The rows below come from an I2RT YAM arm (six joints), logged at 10 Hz.
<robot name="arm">
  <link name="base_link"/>
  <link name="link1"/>
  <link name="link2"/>
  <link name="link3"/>
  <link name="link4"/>
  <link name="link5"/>
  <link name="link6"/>
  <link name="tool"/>
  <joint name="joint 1" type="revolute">
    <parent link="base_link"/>
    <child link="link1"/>
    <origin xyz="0 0 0.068"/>
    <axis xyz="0 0 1"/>
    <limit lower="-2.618" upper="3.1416"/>
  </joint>
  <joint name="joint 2" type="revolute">
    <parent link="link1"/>
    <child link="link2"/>
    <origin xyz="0.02 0.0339 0.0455" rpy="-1.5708 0 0"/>
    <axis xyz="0 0 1"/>
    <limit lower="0" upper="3.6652"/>
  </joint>
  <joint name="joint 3" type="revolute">
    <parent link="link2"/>
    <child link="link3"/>
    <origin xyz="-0.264 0 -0.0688" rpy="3.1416 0 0"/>
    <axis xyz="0 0 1"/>
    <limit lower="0" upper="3.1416"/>
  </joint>
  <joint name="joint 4" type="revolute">
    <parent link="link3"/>
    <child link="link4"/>
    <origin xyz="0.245 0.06 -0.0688"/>
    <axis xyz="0 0 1"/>
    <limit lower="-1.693" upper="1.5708"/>
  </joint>
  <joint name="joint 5" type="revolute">
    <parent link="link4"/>
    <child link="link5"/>
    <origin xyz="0.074 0.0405 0.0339" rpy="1.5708 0 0"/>
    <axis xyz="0 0 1"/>
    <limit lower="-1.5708" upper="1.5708"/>
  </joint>
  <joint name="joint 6" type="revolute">
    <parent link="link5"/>
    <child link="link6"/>
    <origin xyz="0.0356 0 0.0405" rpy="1.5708 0 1.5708"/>
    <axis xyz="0 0 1"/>
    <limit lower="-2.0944" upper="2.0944"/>
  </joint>
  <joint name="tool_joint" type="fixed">
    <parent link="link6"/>
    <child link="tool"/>
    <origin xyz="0 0 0" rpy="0 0 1.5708"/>
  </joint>
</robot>
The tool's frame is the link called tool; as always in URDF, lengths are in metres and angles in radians.
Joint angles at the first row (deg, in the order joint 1, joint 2, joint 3, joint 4, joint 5, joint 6):
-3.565, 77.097, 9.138, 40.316, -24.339, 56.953
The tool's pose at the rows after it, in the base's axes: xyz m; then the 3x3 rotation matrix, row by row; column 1 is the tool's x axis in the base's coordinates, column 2 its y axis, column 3 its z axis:
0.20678 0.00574 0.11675; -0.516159 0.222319 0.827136; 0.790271 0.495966 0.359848; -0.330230 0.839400 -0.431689
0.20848 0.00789 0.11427; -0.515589 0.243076 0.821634; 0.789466 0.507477 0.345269; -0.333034 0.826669 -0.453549
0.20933 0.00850 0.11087; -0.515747 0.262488 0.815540; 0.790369 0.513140 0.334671; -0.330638 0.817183 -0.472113
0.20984 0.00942 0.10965; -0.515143 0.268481 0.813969; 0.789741 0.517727 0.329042; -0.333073 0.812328 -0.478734
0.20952 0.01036 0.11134; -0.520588 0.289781 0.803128; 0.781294 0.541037 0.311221; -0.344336 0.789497 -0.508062
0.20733 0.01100 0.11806; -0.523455 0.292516 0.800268; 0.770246 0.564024 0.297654; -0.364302 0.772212 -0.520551
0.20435 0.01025 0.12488; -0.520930 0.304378 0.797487; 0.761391 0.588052 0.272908; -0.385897 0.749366 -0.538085
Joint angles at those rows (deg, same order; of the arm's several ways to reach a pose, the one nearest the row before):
-2.283, 77.964, 9.901, 40.070, -23.111, 56.739
-1.407, 78.915, 10.360, 39.397, -21.429, 56.536
-1.085, 80.095, 10.547, 39.283, -20.491, 56.426
-0.726, 80.590, 10.635, 39.362, -19.837, 56.360
-0.228, 78.974, 11.395, 35.221, -18.326, 55.169
0.130, 75.342, 12.016, 30.304, -17.209, 53.859
0.174, 71.537, 12.726, 24.829, -15.693, 52.420

